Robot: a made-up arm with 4 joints.
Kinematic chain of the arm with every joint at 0, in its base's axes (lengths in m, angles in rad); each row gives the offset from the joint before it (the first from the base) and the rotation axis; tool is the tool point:
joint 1: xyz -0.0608 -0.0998 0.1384 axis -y
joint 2: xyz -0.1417 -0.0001 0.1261 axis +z
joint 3: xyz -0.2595 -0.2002 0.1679 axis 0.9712 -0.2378 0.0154
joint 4: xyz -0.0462 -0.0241 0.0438 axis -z
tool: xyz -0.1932 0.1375 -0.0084
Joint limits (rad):
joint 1: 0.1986..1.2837
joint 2: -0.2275..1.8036
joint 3: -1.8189..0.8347
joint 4: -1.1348..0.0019
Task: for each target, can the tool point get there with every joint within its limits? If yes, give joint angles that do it. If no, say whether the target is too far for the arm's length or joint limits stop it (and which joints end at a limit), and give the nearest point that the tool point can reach.
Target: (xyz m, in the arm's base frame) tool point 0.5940 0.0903 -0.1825
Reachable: no: joint limits stop it (at a limit: joint 1, joint 2, joint 3, joint 4) | nearest point 0.1726 -0.5166 0.3594 | short by 0.916 m
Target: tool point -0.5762 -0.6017 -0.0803
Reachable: yes | joints 0.8906 0.4110 0.3694 -1.0193
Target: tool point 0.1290 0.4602 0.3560
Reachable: no: joint limits stop it (at a limit: joint 2, joint 3, joint 4) | nearest point 0.1505 -0.5166 0.3806 | short by 0.977 m
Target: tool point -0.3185 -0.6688 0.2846
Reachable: yes | joints 1.0347 1.4286 0.4238 -0.5382
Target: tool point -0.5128 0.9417 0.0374
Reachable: no: too far | nearest point -0.7447 -0.0607 -0.0144 | short by 1.030 m
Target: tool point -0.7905 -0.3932 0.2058
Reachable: yes | joints 0.5261 0.2604 -1.0769 -0.8014
